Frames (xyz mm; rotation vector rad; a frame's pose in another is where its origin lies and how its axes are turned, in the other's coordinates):
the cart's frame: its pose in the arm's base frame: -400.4 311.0 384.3 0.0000 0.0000 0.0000
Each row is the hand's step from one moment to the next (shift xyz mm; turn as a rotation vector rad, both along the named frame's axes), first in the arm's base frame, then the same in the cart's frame.
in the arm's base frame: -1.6 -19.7 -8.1 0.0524 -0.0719 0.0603
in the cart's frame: -1.6 -19.7 -8.1 0.0524 -0.0719 0.0603
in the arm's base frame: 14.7 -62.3 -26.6 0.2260 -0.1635 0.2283
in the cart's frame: 14.7 -62.3 -26.6 0.2260 -0.1635 0.2283
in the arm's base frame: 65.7 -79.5 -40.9 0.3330 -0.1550 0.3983
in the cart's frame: 65.7 -79.5 -40.9 0.3330 -0.1550 0.3983
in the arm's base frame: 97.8 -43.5 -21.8 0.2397 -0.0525 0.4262
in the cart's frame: 97.8 -43.5 -21.8 0.2397 -0.0525 0.4262
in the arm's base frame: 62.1 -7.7 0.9 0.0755 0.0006 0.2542
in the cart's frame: 62.1 -7.7 0.9 0.0755 0.0006 0.2542
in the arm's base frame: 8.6 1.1 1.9 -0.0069 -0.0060 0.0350
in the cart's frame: 8.6 1.1 1.9 -0.0069 -0.0060 0.0350
